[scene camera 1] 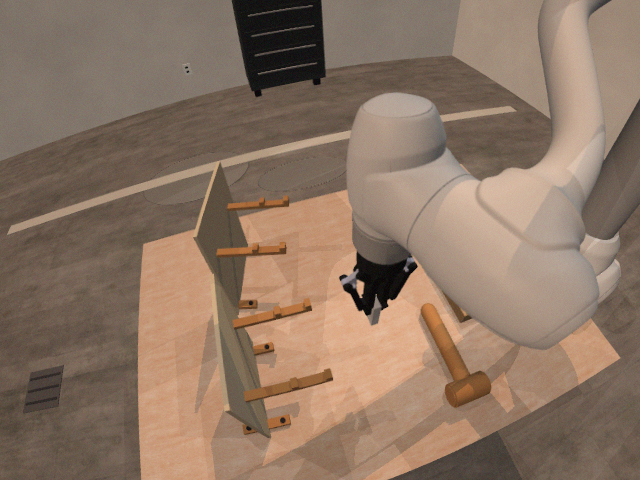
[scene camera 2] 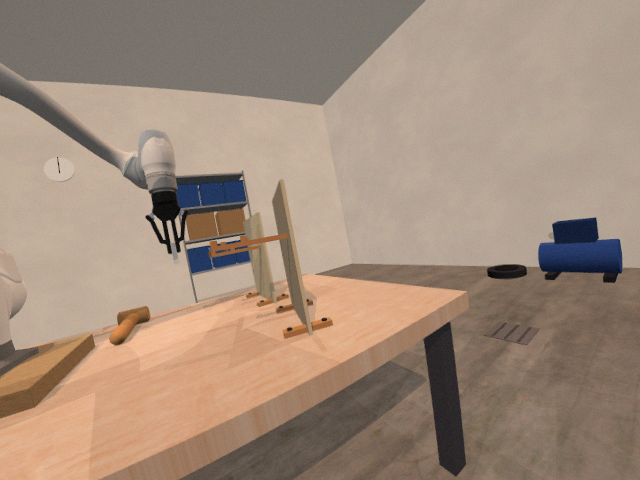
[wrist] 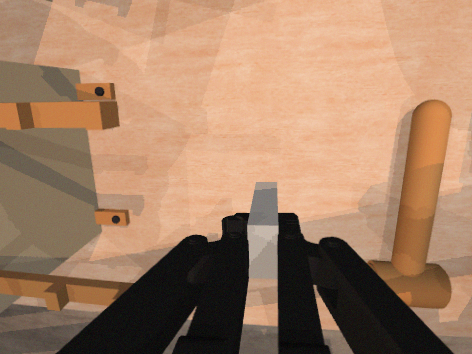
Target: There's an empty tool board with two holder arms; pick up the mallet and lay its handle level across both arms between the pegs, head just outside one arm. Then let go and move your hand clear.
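Places are measured from the arm's base along level axes (x ahead, y up, z right), in metres.
Pixels of known places: gripper, fingertip midpoint: (scene camera 1: pixel 371 318) (scene camera 2: pixel 176 263) (wrist: pixel 266 201).
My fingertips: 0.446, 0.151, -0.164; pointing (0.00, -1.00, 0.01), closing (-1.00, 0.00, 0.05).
Observation:
Ahead of a thing's pixels: the offset from my fingertips to its top centre, as dx, dy, dz. "spot": to the spot under its first point. Level surfaces: height alone.
The mallet, handle @(spot: -0.184, -0.151, -0.054) (scene camera 1: pixel 445 343) (scene camera 2: pixel 125 329) (wrist: pixel 421 185) and head @(spot: -0.179, -0.136, -0.176) (scene camera 1: pixel 467 388) (scene camera 2: pixel 133 314) (wrist: pixel 434 286), lies on the table, off the tool boards. My gripper (scene camera 1: pixel 374 312) (scene camera 2: pixel 174 253) (wrist: pixel 266 201) is shut and empty, fingers pointing down, above the table between the boards and the mallet. One upright tool board (scene camera 1: pixel 232 356) (scene camera 2: pixel 264 276) (wrist: pixel 40 200) has two bare holder arms with pegs; these are an upper-left arm (wrist: pixel 65 115) and a lower-left arm (wrist: pixel 95 294) in the wrist view. A second tool board (scene camera 1: pixel 209 222) (scene camera 2: pixel 292 268) stands beside it, its two arms also bare.
A wooden block (scene camera 1: pixel 462 313) (scene camera 2: pixel 56 366) lies on the table @(dy -0.195) (scene camera 1: pixel 175 413) (scene camera 2: pixel 206 392). Board feet (scene camera 1: pixel 264 348) (scene camera 2: pixel 307 328) (wrist: pixel 112 217) rest on the table. A drawer cabinet (scene camera 1: pixel 281 46) and a shelf rack with blue boxes (scene camera 2: pixel 246 193) stand beyond.

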